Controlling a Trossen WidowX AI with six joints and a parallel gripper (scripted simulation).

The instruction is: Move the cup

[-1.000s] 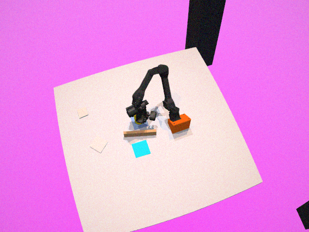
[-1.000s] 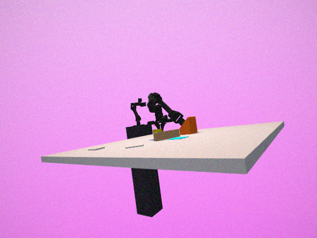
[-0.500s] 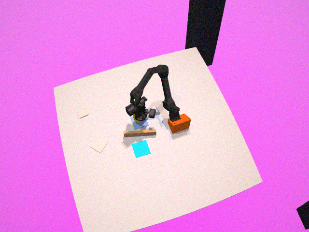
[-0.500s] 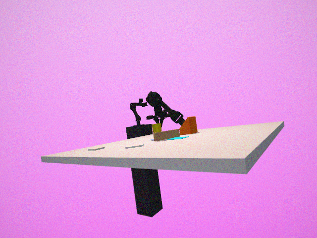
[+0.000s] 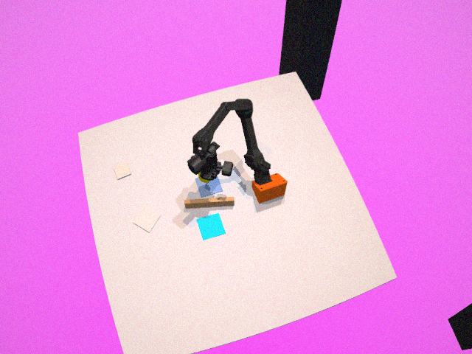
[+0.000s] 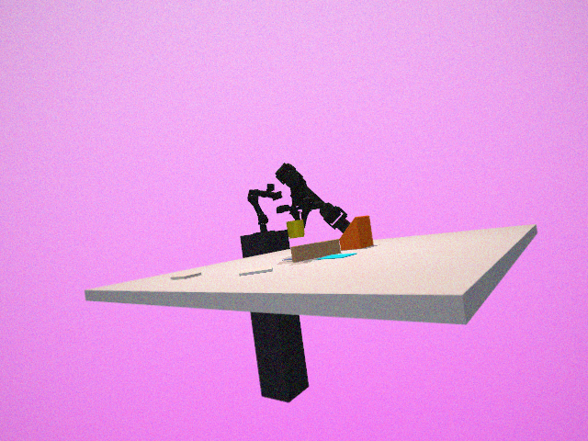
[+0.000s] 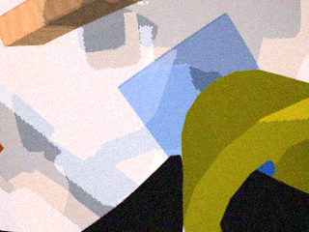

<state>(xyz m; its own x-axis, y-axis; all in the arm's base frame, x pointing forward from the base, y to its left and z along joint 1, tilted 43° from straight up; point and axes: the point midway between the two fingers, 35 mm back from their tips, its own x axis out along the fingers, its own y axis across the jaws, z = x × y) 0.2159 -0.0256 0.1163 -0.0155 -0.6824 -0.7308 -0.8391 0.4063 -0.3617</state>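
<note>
My gripper tip is 190 mm to the right of the cyan pad, 120 mm above it and 80 mm short of it. Also, from my gripper tip: green marble: 30 mm to the right, 20 mm below, 10 mm ahead; blue marble: 30 mm to the right, 20 mm below, 20 mm ahead; yellow cup: 20 mm to the right, 20 mm ahead.
</note>
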